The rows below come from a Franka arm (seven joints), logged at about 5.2 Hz.
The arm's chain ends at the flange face. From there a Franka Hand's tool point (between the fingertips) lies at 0.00 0.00 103.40 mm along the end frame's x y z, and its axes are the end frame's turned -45 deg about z.
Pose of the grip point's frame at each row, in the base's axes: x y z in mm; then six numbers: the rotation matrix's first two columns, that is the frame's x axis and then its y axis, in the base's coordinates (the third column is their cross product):
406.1 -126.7 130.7 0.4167 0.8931 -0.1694 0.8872 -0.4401 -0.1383
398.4 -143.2 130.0 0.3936 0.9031 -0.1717 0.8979 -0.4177 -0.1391
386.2 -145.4 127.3 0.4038 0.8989 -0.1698 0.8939 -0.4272 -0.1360
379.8 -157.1 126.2 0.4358 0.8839 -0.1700 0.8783 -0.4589 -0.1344
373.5 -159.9 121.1 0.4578 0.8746 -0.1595 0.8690 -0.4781 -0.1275
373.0 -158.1 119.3 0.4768 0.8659 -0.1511 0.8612 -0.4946 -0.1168
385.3 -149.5 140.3 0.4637 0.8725 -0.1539 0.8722 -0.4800 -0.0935
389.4 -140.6 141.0 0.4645 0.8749 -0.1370 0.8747 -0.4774 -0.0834
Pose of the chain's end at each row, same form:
426.6 -117.1 231.6 0.9220 0.3203 -0.2176 0.3327 -0.9427 0.0220
418.8 -132.9 230.8 0.9132 0.3432 -0.2198 0.3566 -0.9339 0.0231
406.3 -135.4 228.2 0.9176 0.3335 -0.2162 0.3466 -0.9377 0.0239
400.2 -147.7 227.2 0.9292 0.3005 -0.2152 0.3129 -0.9495 0.0252
392.9 -151.6 222.3 0.9382 0.2804 -0.2029 0.2908 -0.9565 0.0226
391.2 -150.4 220.8 0.9461 0.2625 -0.1894 0.2718 -0.9620 0.0243
401.4 -140.1 242.0 0.9446 0.2775 -0.1749 0.2889 -0.9564 0.0427
403.7 -132.2 243.1 0.9470 0.2811 -0.1558 0.2901 -0.9562 0.0379

